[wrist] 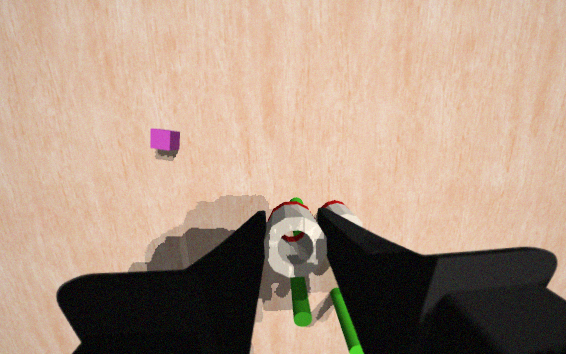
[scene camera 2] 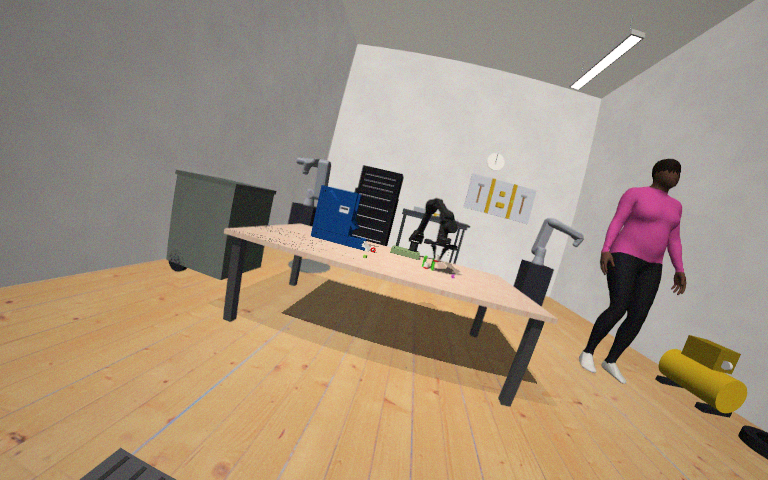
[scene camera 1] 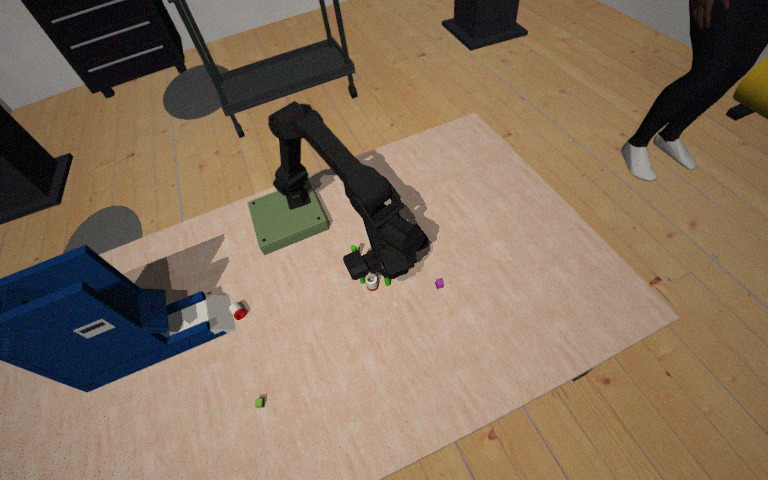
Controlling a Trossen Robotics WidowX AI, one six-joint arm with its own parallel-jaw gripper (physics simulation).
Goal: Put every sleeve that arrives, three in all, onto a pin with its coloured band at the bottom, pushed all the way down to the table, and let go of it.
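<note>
My gripper (scene camera 1: 372,272) (scene camera 2: 437,257) (wrist: 291,216) is shut on a white sleeve (wrist: 294,252), its red band at the far, lower end. Its bore is open toward the wrist camera and a bit of green shows inside. A second sleeve (wrist: 346,216) with a red band is partly hidden behind the right finger. Green pins (wrist: 301,305) (scene camera 1: 387,281) stand close around; another pin (wrist: 345,320) is at the lower right. One sleeve (scene camera 1: 371,281) shows below the gripper; I cannot tell which of these two it is. Another sleeve (scene camera 1: 238,310) (scene camera 2: 372,249) lies tilted at the chute's mouth, its red end outward.
A blue chute housing (scene camera 1: 50,339) (scene camera 2: 334,215) stands beside the arm's green base block (scene camera 1: 288,220) (scene camera 2: 405,252). A magenta cube (scene camera 1: 439,283) (scene camera 2: 453,276) (wrist: 161,139) and a green cube (scene camera 1: 259,402) (scene camera 2: 365,256) lie on the table. A person (scene camera 2: 640,254) stands beyond it.
</note>
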